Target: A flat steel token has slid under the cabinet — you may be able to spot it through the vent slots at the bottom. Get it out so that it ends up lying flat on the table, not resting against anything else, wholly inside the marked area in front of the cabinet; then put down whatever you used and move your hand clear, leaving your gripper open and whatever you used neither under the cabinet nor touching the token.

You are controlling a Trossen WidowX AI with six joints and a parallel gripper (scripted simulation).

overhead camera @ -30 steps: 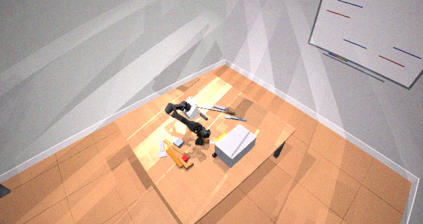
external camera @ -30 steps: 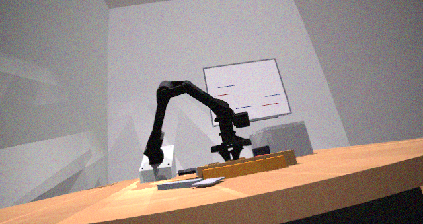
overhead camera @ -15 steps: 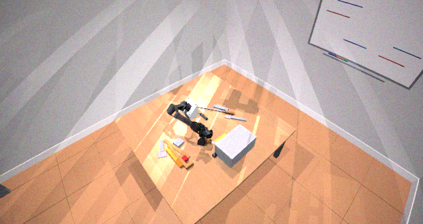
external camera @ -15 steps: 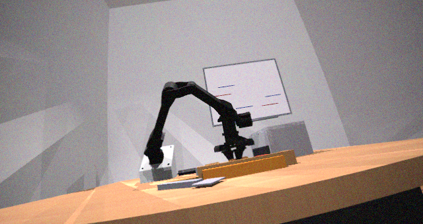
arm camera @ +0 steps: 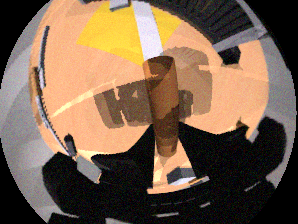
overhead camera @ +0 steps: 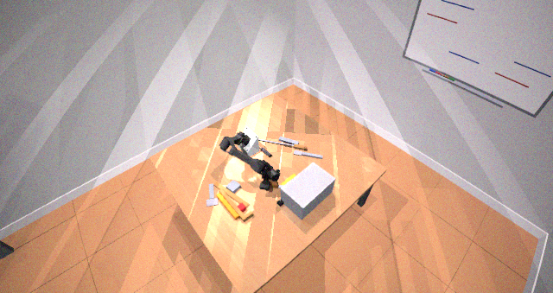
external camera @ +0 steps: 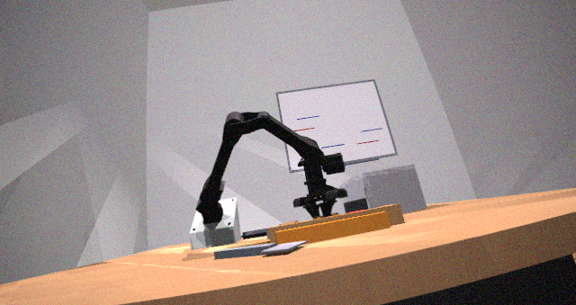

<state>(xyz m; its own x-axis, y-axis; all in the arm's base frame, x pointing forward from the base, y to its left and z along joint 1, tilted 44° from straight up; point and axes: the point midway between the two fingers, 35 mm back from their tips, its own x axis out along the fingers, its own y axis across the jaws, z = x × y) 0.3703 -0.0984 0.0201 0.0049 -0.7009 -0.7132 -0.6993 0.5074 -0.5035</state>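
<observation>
The grey block is 120 mm behind my gripper tip, 190 mm to the right of it and 10 mm above it. From my gripper tip the other things lie so: orange bar (20 mm behind, 300 mm to the right, 10 mm above); then thin wooden stick (90 mm behind, 240 mm to the right); then red block (50 mm ahead, 240 mm to the right, 10 mm above).
</observation>
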